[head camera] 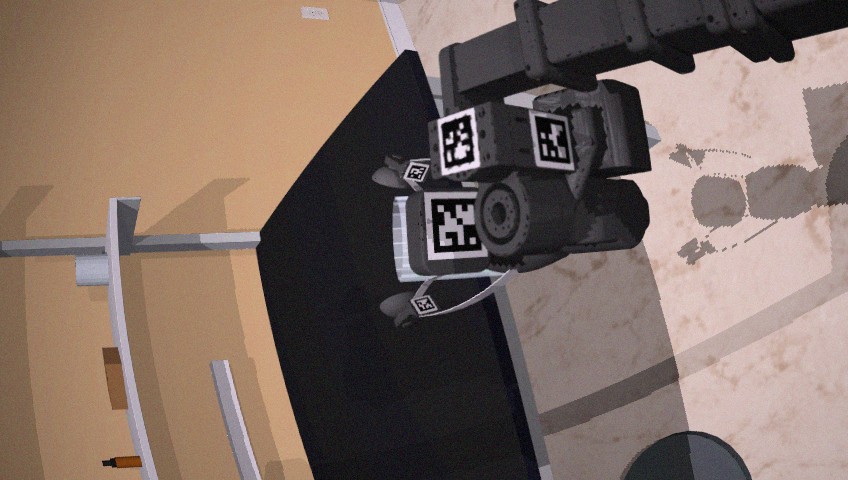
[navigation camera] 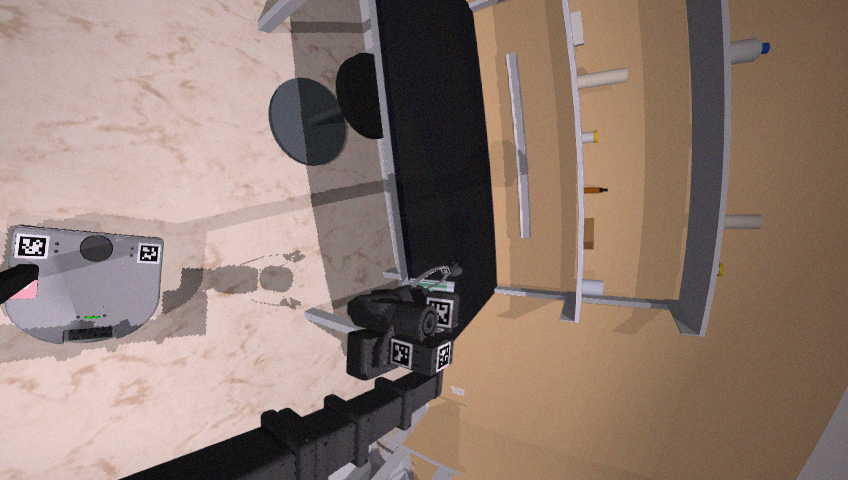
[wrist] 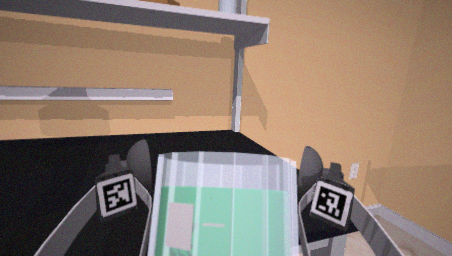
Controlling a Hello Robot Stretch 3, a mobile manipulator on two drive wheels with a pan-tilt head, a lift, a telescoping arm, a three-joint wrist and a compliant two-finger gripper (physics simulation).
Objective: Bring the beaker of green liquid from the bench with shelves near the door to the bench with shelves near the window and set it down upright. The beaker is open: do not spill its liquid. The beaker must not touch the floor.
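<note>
The beaker (wrist: 224,211) (head camera: 403,238) (navigation camera: 437,283) is a clear ribbed glass, about two thirds full of green liquid, and stands upright. My gripper (wrist: 224,162) (head camera: 389,241) is shut on it, one finger on each side. It holds the beaker over the end of the black bench top (wrist: 52,158) (head camera: 331,358) (navigation camera: 434,154), close to the front edge. I cannot tell whether the beaker's base touches the top. The wrist hides most of the beaker in the head view.
Grey shelves (wrist: 140,15) (head camera: 119,298) (navigation camera: 576,154) hang on the tan wall behind the bench, with an orange bottle (head camera: 125,460) (navigation camera: 594,190) and a brown box (head camera: 114,379) (navigation camera: 588,233). A round stool (navigation camera: 305,121) (head camera: 683,456) stands on the floor by the bench front.
</note>
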